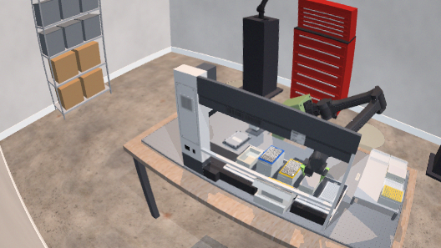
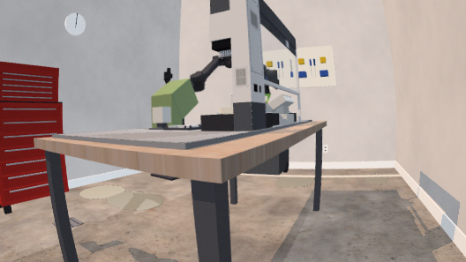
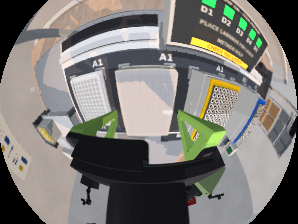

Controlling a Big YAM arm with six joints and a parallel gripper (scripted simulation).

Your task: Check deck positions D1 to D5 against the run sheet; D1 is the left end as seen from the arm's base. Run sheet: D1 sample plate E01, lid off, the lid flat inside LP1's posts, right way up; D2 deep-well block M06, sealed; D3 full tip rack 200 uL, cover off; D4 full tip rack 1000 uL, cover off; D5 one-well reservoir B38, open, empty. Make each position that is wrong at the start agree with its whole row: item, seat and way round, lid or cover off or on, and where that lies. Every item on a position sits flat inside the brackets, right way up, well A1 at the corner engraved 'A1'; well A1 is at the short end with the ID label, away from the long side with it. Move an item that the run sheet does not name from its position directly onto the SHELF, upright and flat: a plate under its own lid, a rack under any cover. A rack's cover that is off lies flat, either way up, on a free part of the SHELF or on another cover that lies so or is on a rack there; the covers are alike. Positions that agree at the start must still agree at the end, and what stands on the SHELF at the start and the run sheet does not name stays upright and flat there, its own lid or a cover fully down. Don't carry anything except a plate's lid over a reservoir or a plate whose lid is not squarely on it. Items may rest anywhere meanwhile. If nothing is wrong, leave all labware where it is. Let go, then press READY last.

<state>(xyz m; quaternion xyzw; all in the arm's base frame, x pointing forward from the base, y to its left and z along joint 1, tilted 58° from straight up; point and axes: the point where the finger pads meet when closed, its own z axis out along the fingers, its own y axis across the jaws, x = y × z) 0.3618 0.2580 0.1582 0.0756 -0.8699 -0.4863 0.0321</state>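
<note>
Now: the deep-well block 4 cm below my hand. From my hand the other things lie so: sample plate 1 cm behind, 12 cm to the left, 5 cm below; yellow-framed tip rack 2 cm ahead, 12 cm to the right, 1 cm below; blue-framed tip rack 3 cm ahead, 24 cm to the right, 1 cm above.
</note>
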